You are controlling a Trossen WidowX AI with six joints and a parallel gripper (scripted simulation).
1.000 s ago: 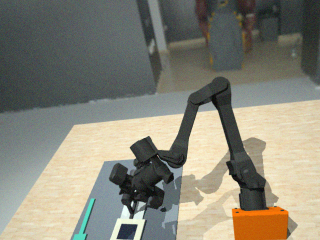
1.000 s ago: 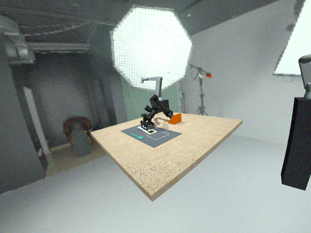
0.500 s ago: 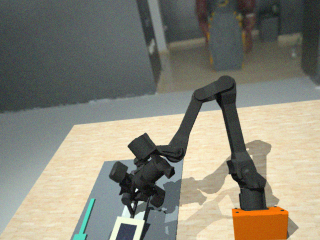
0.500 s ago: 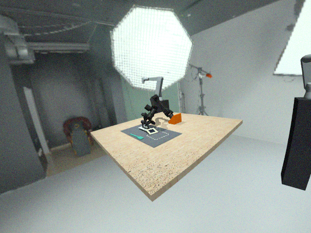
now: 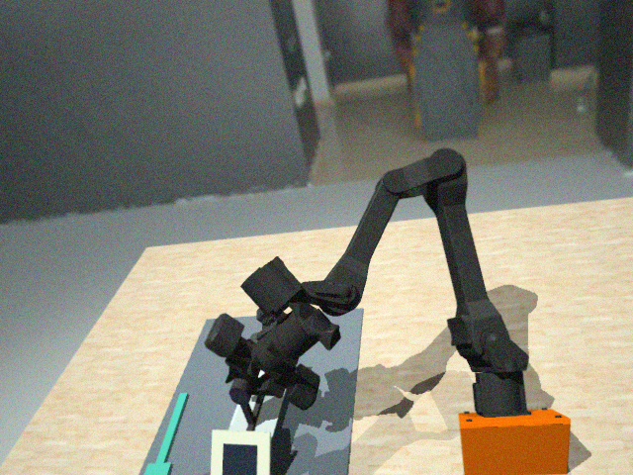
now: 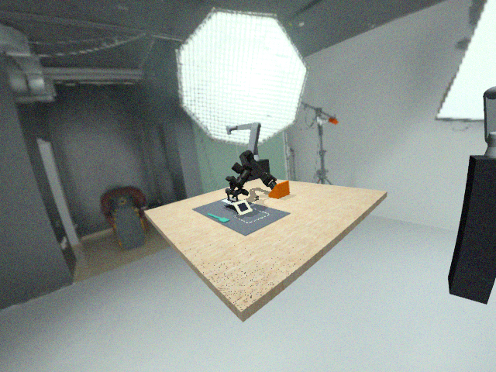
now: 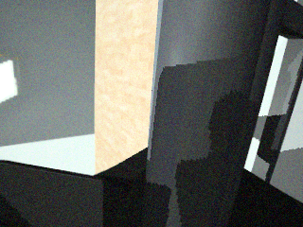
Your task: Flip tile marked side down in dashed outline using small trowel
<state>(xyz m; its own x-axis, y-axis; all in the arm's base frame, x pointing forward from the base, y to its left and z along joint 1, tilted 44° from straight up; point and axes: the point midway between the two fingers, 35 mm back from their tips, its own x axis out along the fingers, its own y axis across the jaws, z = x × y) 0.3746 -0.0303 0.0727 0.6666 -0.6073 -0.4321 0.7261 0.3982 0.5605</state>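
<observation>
Now: the cream tile 100 mm to the left of my gripper tip and 60 mm below it. The rest, counted from my gripper tip: teal strip: 140 mm ahead, 40 mm to the left, 90 mm below; then grey mat: 30 mm to the left, 110 mm below.
</observation>
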